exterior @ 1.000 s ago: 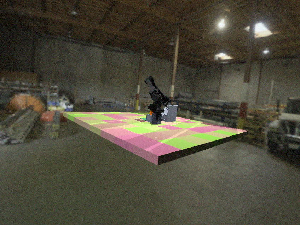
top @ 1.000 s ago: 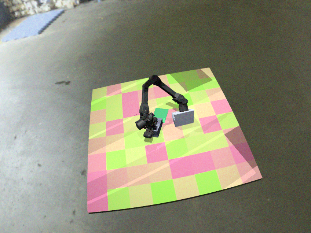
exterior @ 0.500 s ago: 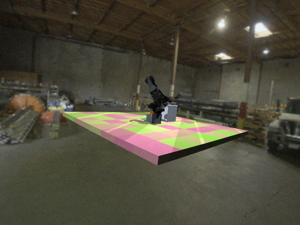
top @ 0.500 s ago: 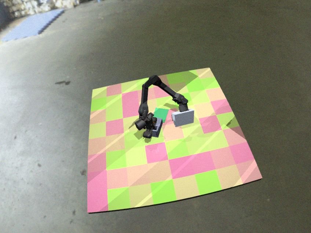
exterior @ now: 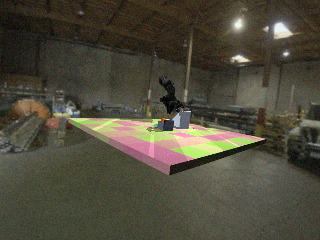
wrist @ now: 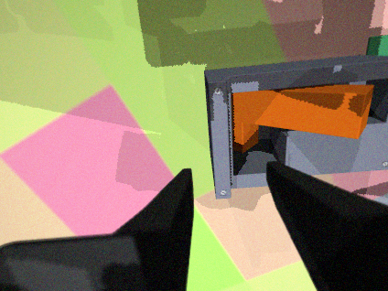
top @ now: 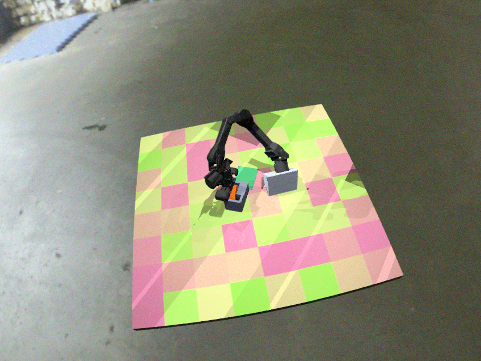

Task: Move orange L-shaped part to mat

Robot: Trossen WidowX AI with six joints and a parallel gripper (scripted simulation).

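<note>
Now: the orange L-shaped part 10 cm below my gripper tip, 4 cm to the right of it and 3 cm behind it. The rest, counted from my gripper tip: green mat 19 cm to the right, 16 cm below, 12 cm behind.
</note>
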